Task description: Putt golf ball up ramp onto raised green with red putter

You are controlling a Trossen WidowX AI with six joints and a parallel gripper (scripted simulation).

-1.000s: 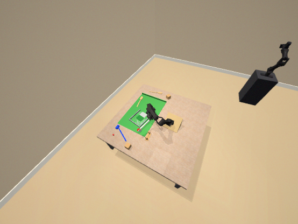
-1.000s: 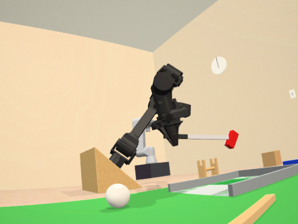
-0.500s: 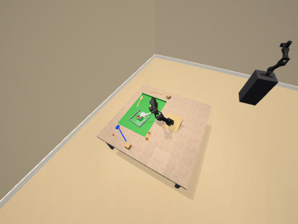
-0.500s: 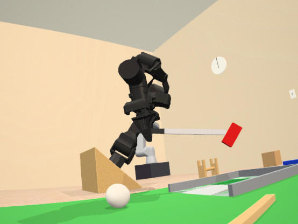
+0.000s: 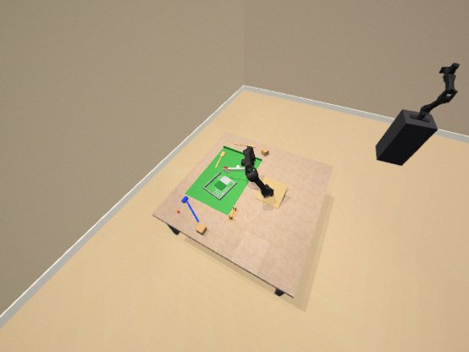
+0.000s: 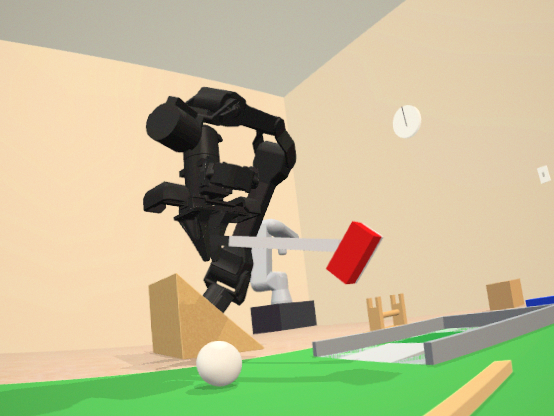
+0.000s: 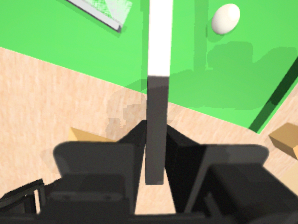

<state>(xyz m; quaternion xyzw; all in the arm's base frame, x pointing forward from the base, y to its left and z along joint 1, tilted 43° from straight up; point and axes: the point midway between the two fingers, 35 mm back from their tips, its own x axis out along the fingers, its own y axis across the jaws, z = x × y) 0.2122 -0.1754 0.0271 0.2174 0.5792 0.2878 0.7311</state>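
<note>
The red putter lies 120 mm ahead of my gripper tip and 30 mm to the left of it. The rest, counted from my gripper tip: wooden rack: 410 mm to the left, 120 mm below; white golf ball: 170 mm ahead, 100 mm to the right, 120 mm below; grey frame: 250 mm ahead, 190 mm to the left, 140 mm below.
</note>
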